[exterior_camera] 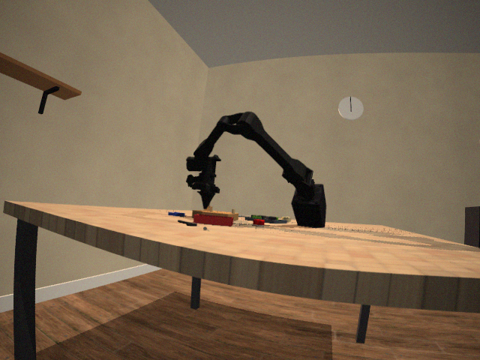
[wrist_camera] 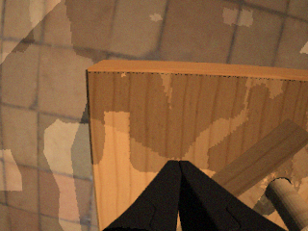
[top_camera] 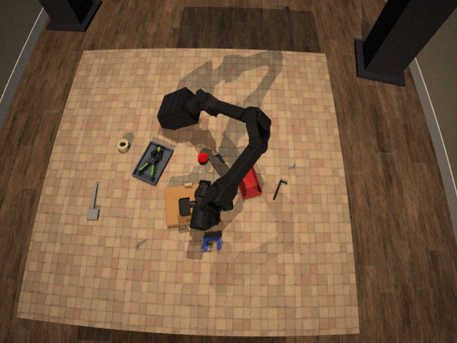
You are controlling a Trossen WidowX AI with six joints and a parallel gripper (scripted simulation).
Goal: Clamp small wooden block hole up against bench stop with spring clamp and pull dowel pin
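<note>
The dowel pin is 4 cm to the right of my hand, 2 cm below it and 1 cm ahead of it. Also, from my hand: small wooden block: 4 cm to the right, 3 cm below, 1 cm ahead; wooden board: 7 cm to the right, 6 cm below, 2 cm behind; red bin: 14 cm to the left, 14 cm behind, 7 cm below.
</note>
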